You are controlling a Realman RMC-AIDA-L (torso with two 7-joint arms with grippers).
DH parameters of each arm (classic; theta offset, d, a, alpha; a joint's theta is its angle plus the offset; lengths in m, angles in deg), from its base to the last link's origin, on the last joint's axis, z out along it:
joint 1: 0 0.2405 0 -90
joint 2: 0 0 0 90
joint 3: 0 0.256 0 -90
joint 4: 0 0 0 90
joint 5: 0 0.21 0 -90
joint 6: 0 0 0 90
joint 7: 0 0.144 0 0
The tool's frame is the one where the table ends.
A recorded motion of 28 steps. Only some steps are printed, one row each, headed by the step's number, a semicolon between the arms.
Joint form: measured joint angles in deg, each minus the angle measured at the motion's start. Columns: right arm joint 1, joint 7, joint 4, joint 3, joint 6, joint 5, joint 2; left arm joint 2, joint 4, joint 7, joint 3, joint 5, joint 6, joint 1.
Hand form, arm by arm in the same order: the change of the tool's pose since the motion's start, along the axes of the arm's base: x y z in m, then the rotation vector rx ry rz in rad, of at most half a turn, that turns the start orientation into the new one. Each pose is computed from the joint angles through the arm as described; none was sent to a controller.
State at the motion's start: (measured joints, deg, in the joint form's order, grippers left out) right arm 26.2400 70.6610 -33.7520 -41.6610 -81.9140 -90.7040 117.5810; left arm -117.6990 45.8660 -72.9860 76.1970 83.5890 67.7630 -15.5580
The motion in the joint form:
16: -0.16 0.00 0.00 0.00 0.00 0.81 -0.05; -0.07 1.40 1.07 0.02 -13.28 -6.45 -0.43
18: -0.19 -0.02 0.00 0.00 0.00 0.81 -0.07; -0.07 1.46 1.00 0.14 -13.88 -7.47 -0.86
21: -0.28 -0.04 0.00 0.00 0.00 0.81 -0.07; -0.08 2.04 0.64 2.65 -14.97 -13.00 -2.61
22: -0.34 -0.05 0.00 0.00 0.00 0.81 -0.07; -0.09 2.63 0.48 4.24 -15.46 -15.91 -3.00
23: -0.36 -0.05 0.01 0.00 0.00 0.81 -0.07; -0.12 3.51 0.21 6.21 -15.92 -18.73 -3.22
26: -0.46 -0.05 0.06 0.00 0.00 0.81 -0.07; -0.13 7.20 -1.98 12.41 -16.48 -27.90 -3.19
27: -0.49 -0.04 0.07 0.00 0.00 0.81 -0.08; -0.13 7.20 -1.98 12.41 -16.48 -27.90 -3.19
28: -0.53 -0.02 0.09 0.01 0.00 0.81 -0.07; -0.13 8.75 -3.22 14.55 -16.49 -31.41 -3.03
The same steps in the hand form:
16: 0.0003 0.0001 0.0020 0.0099 0.0097 -0.0030; 0.0144 0.0292 0.0254 0.1950 -0.1374 0.0714
18: 0.0005 0.0000 0.0021 0.0102 0.0092 -0.0033; 0.0162 0.0332 0.0265 0.2076 -0.1393 0.0772
21: 0.0011 -0.0004 0.0021 0.0104 0.0089 -0.0047; 0.0243 0.0474 0.0223 0.2347 -0.1088 0.0921
22: 0.0014 -0.0007 0.0021 0.0105 0.0088 -0.0057; 0.0271 0.0521 0.0196 0.2477 -0.0899 0.1017
23: 0.0016 -0.0008 0.0021 0.0104 0.0089 -0.0061; 0.0310 0.0555 0.0159 0.2560 -0.0718 0.1067
26: 0.0022 -0.0014 0.0019 0.0099 0.0094 -0.0084; 0.0424 0.0629 0.0060 0.2844 -0.0193 0.1334
27: 0.0025 -0.0015 0.0019 0.0097 0.0094 -0.0091; 0.0424 0.0629 0.0060 0.2844 -0.0193 0.1334
28: 0.0027 -0.0017 0.0018 0.0094 0.0100 -0.0103; 0.0464 0.0650 0.0034 0.2985 -0.0050 0.1489

